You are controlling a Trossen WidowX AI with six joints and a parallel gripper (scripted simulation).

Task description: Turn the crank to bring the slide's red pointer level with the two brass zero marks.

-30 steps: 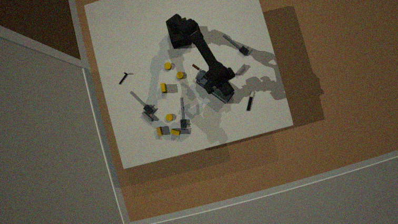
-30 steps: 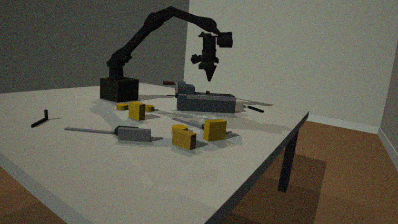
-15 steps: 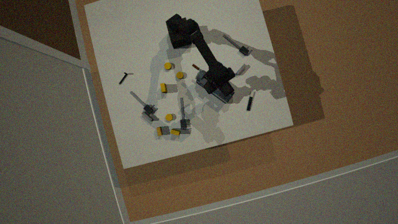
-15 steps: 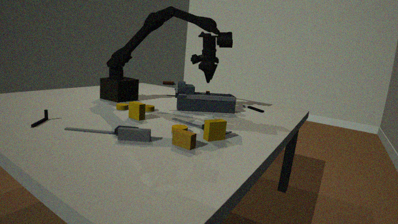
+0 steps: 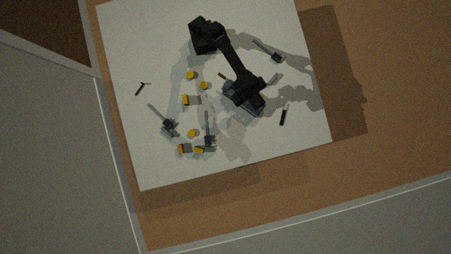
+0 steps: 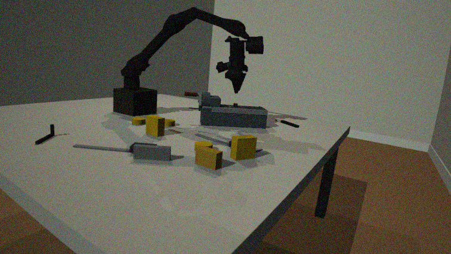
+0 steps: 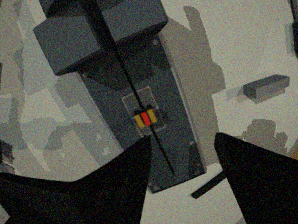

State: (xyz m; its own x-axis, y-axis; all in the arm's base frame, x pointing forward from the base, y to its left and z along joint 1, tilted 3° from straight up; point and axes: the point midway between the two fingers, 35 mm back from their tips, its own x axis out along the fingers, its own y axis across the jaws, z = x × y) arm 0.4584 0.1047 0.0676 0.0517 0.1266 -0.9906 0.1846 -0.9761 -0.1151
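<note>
Now: gripper tip 50 mm above the slide, 20 mm to the left of it and 10 mm short of it. From my gripper tip the other things lie so: black l-shaped key 590 mm to the right, 350 mm behind, 120 mm below; black bar 180 mm to the left, 180 mm ahead, 130 mm below; brown crank handle 160 mm behind, 100 mm to the right, 20 mm below.
</note>
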